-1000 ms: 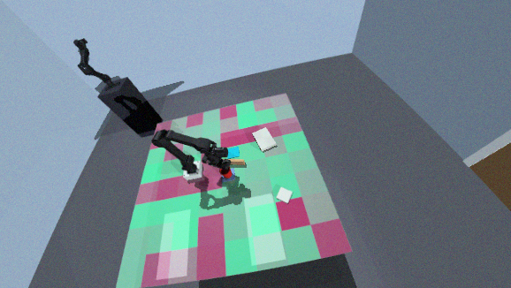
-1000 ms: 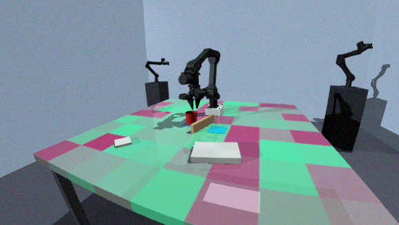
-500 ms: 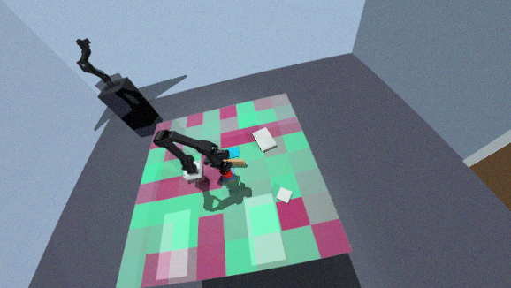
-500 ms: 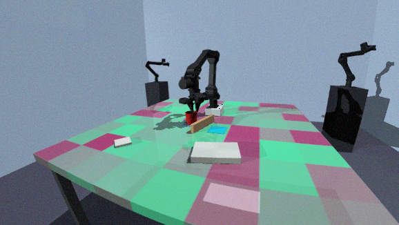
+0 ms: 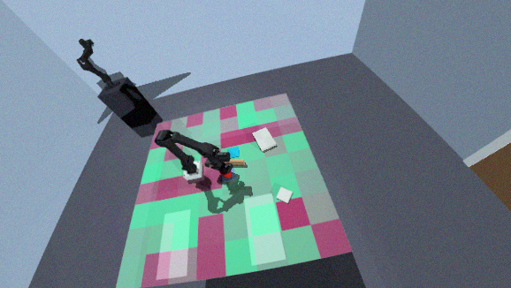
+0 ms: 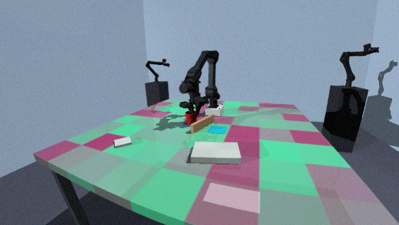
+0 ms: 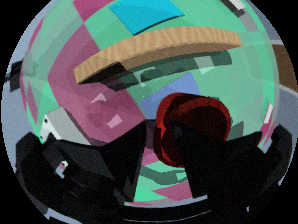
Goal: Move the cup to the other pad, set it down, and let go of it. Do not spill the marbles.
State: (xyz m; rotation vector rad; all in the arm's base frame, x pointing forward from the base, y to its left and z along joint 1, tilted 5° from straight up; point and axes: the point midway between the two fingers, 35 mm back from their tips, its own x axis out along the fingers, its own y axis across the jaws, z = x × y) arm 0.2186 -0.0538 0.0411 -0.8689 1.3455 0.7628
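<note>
My gripper tip is now 3 cm short of the dark blue pad, 2 cm to the left of it and 5 cm above it. The rest, counted from my gripper tip: wooden bar: 5 cm ahead, 7 cm to the left, 3 cm below; red cup: 3 cm ahead, 2 cm to the right.
</note>
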